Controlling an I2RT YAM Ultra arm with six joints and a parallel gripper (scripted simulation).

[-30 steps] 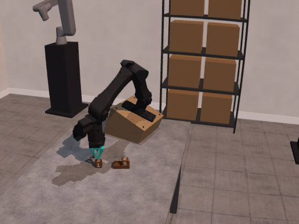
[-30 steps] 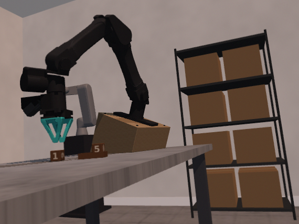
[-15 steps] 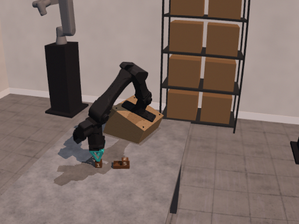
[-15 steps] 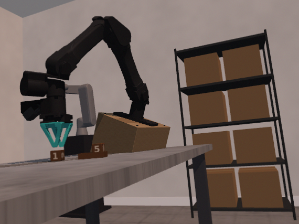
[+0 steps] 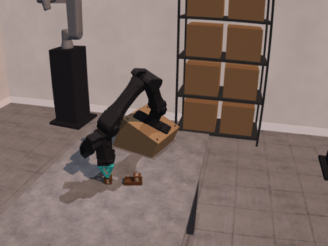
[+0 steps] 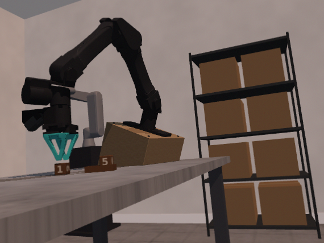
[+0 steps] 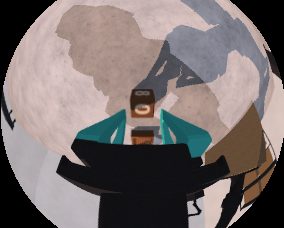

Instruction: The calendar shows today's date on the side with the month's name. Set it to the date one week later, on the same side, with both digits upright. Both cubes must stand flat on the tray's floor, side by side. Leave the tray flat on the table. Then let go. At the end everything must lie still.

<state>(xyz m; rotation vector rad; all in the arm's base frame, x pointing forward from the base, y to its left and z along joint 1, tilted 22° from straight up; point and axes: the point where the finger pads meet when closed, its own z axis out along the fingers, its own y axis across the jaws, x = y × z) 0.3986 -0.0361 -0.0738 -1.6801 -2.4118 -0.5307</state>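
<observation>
My hand is 30 mm above the brown cube. From my hand the other things lie so: brown calendar tray 40 mm behind, 100 mm to the left, 40 mm below.
</observation>
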